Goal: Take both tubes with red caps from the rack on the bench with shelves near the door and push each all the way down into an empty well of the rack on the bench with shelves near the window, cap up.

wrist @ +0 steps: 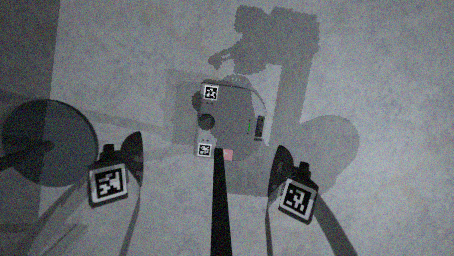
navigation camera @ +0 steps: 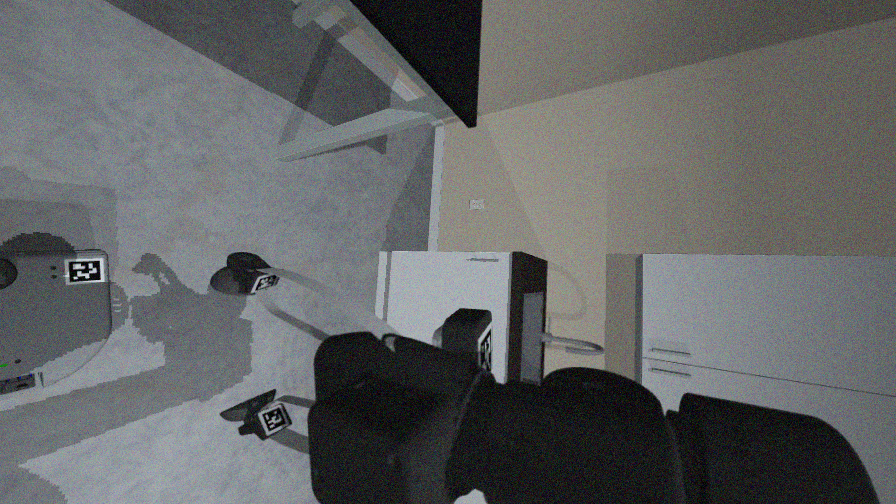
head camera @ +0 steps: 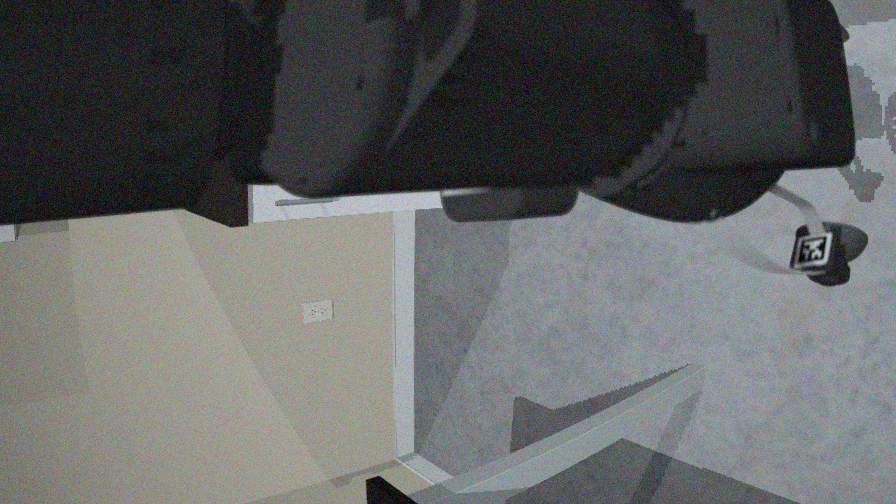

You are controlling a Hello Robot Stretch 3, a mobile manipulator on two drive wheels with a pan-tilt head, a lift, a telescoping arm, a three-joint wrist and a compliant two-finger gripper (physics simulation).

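Pixels of known places: gripper, between the fingertips: (wrist: 209,156) (navigation camera: 235,338); robot's base, origin of its link: (wrist: 208,116).
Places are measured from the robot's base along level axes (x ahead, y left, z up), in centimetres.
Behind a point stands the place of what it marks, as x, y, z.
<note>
My gripper (navigation camera: 245,343) @[-2.1, -12.3, 96.5] (wrist: 209,156) @[-2.1, -12.3, 96.5] is open, with its two fingers wide apart and no object between them. It hangs over the grey floor, pointing down, and my own base shows below it in the wrist view. In the head view one finger shows at the right, and the dark wrist and arm cover the top of the view. The tubes with red caps and both racks do not show in these views.
A black bench top (navigation camera: 432,50) @[46.8, -51.8, 91.4] (head camera: 385,493) @[39.1, -69.5, 91.1] with a pale leg frame (navigation camera: 350,134) @[43.2, -67.8, 47.2] (head camera: 582,432) @[42.3, -68.3, 49.9] stands nearby. A white cabinet (navigation camera: 444,285) @[-16.0, -121.6, 51.9] with a dark top and a tap (navigation camera: 573,343) @[-50.3, -165.6, 108.0] stands by the wall, beside a taller white cabinet (navigation camera: 764,313) @[-21.8, -148.3, 176.2]. A round stool base (wrist: 72,125) @[66.3, 12.1, 3.0] is left in the wrist view.
</note>
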